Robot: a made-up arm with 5 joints.
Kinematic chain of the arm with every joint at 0, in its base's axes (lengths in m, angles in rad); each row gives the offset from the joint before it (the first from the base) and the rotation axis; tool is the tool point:
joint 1: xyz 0 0 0.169 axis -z
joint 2: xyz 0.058 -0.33 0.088 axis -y
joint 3: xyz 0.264 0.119 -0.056 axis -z
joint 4: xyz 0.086 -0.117 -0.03 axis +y
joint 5: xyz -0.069 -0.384 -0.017 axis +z
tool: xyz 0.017 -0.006 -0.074
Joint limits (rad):
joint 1: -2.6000..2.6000
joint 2: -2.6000..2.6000
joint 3: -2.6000..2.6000
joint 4: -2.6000..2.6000
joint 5: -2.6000..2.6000
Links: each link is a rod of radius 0.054 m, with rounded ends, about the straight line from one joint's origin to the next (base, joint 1, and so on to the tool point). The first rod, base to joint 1, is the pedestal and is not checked.
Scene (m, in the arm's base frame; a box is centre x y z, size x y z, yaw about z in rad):
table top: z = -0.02
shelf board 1: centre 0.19 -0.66 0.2 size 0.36 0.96 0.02 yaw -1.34
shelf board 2: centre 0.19 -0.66 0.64 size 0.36 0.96 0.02 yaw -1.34
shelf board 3: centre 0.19 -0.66 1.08 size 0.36 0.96 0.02 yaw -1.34
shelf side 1: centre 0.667 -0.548 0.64 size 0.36 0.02 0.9 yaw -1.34
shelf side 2: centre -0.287 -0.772 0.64 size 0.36 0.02 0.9 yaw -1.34
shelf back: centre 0.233 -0.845 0.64 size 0.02 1 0.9 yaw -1.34
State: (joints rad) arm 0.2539 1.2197 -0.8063 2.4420 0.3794
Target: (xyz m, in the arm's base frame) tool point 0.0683 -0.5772 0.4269
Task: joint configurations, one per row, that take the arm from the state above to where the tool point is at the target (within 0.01 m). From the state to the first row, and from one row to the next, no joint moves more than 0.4 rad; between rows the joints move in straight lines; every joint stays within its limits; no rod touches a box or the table.
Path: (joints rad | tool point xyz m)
1: -0.0680 1.0523 -1.0838 2.4815 0.7362 | 0.4310 -0.3505 0.9035
2: -0.3899 0.8849 -1.3612 2.5210 1.0929 | 0.5729 -0.0196 0.8568
3: -0.7118 0.7174 -1.6387 2.5605 1.4497 | 0.5151 0.3238 0.7624
4: -1.0338 0.5500 -1.9161 2.6000 1.8064 | 0.2844 0.5625 0.6382
5: -0.6714 0.5197 -1.9867 2.6000 1.6472 | 0.4459 0.4444 0.6107
6: -0.3090 0.4893 -2.0573 2.6000 1.4881 | 0.5612 0.2807 0.5832
7: 0.0533 0.4590 -2.1279 2.6000 1.3289 | 0.6176 0.0893 0.5558
8: 0.4157 0.4286 -2.1985 2.6000 1.1698 | 0.6093 -0.1089 0.5287
9: 0.7780 0.3983 -2.2691 2.6000 1.0106 | 0.5382 -0.2919 0.5021
10: 1.1404 0.3679 -2.3397 2.6000 0.8514 | 0.4134 -0.4400 0.4761
11: 1.5028 0.3376 -2.4103 2.6000 0.6923 | 0.2503 -0.5381 0.4510
12: 1.8651 0.3072 -2.4809 2.6000 0.5331 | 0.0683 -0.5772 0.4269

